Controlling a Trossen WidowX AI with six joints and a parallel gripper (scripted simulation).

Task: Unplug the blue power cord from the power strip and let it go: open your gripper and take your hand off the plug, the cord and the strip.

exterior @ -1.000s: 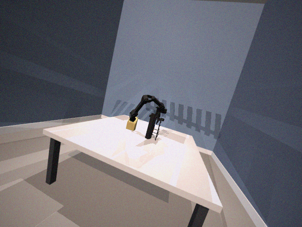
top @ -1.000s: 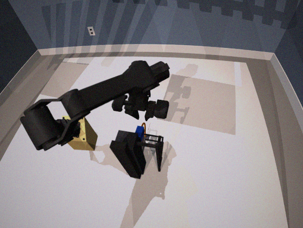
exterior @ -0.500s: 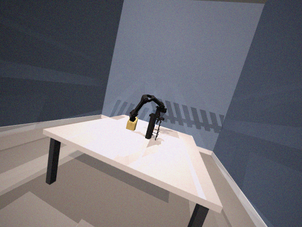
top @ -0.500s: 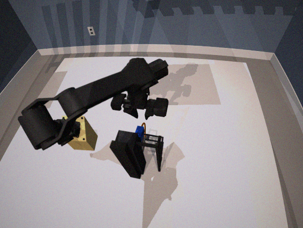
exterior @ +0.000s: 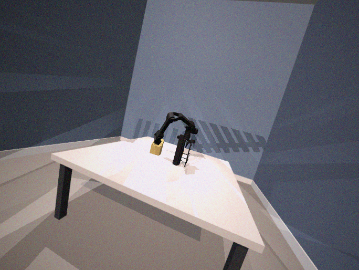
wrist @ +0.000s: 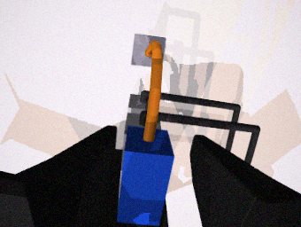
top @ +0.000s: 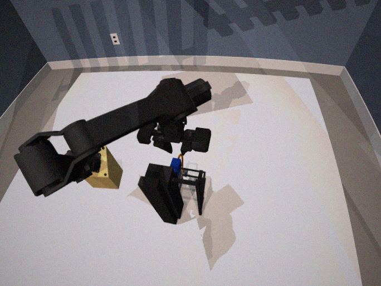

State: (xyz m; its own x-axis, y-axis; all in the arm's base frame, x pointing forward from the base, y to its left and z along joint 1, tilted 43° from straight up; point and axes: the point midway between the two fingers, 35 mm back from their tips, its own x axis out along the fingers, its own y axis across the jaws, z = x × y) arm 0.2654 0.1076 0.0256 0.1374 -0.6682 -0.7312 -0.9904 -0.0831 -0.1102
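My gripper tip is now 5 cm to the left of the blue plug and 1 cm above it.
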